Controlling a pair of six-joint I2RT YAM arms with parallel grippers.
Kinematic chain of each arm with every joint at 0, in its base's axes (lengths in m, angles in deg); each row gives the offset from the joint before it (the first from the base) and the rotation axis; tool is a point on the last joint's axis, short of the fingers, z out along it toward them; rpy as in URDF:
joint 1: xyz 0 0 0.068 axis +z
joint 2: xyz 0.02 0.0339 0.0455 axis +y
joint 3: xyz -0.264 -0.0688 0 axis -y
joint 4: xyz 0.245 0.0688 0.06 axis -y
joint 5: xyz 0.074 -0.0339 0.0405 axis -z
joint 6: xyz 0.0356 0 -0.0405 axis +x
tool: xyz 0 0 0 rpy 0 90 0
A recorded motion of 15 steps. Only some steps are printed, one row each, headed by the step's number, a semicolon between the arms.
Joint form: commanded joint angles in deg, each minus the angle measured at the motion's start. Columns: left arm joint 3, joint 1, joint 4, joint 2, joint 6, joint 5; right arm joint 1, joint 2, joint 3, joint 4, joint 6, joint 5.
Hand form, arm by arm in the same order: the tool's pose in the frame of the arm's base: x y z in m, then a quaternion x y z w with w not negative. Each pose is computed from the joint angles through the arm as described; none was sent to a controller.
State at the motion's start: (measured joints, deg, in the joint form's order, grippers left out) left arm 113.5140 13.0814 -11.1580 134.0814 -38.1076 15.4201; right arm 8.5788 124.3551 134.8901 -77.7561 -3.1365 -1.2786
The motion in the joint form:
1: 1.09 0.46 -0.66 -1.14 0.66 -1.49; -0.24 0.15 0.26 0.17 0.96 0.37
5: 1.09 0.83 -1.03 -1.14 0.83 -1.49; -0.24 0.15 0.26 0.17 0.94 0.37
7: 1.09 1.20 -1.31 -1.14 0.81 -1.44; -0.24 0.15 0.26 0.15 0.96 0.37
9: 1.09 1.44 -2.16 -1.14 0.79 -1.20; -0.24 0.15 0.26 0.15 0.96 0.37
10: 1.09 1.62 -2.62 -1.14 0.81 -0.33; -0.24 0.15 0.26 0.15 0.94 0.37
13: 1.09 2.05 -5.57 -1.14 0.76 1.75; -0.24 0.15 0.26 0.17 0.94 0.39
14: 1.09 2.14 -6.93 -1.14 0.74 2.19; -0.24 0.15 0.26 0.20 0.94 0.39
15: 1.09 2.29 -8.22 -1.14 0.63 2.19; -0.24 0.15 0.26 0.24 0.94 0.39
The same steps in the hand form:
1: 0.5320 0.1193 0.2321 -0.31570 0.80257 -0.20537 0.46264; 0.4374 0.0647 0.3344 -0.09136 0.97552 0.01850 0.19916
5: 0.5309 0.1227 0.2315 -0.31809 0.80331 -0.20282 0.46084; 0.4374 0.0647 0.3344 -0.09153 0.97551 0.01847 0.19916
7: 0.5298 0.1260 0.2310 -0.32137 0.80324 -0.20149 0.45926; 0.4374 0.0647 0.3344 -0.09136 0.97556 0.01849 0.19899
9: 0.5285 0.1279 0.2297 -0.32447 0.80566 -0.20153 0.45279; 0.4374 0.0647 0.3344 -0.09136 0.97556 0.01849 0.19899
10: 0.5276 0.1289 0.2290 -0.32318 0.80759 -0.20667 0.44793; 0.4374 0.0647 0.3344 -0.09153 0.97554 0.01846 0.19899
13: 0.5237 0.1307 0.2246 -0.32613 0.81737 -0.21784 0.42201; 0.4374 0.0647 0.3344 -0.09150 0.97551 0.01830 0.19917
14: 0.5221 0.1309 0.2225 -0.32894 0.82145 -0.21964 0.41083; 0.4375 0.0647 0.3345 -0.09149 0.97546 0.01831 0.19943
15: 0.5203 0.1319 0.2206 -0.33439 0.82445 -0.21834 0.40099; 0.4375 0.0647 0.3345 -0.09149 0.97539 0.01833 0.19977

